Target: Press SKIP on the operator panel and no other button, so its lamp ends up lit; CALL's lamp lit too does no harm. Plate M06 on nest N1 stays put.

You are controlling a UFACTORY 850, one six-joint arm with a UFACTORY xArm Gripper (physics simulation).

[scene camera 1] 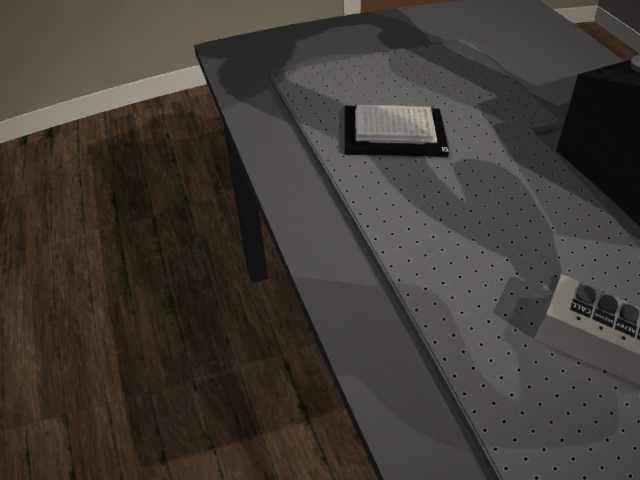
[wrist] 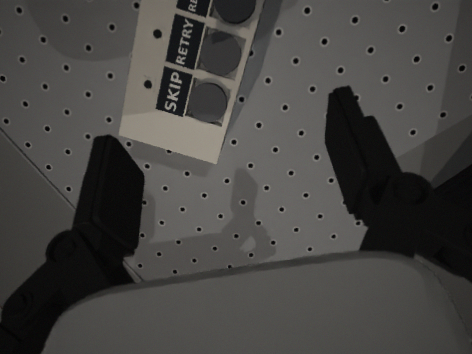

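The operator panel [scene camera 1: 578, 343] [wrist: 172, 140] is a cream box at the right edge of the scene view and the upper middle of the wrist view. Its SKIP button [wrist: 208, 102] is a round dark grey cap at the panel's near end, beside the RETRY button [wrist: 220, 53]. The small lamp dot [wrist: 148, 84] beside the SKIP label is dark. My gripper [wrist: 225, 135] is open and empty, its fingers spread wide above the board on either side of the panel's end. The plate [scene camera 1: 395, 124], pale and ribbed, rests on a black nest [scene camera 1: 395, 149].
The perforated board [scene camera 1: 413, 242] [wrist: 295, 200] lies on the grey table [scene camera 1: 310, 232]. A black box [scene camera 1: 604, 118] stands at the right in the scene view. The CALL button [scene camera 1: 585, 293] is at the panel's far end. The table edge borders a wooden floor.
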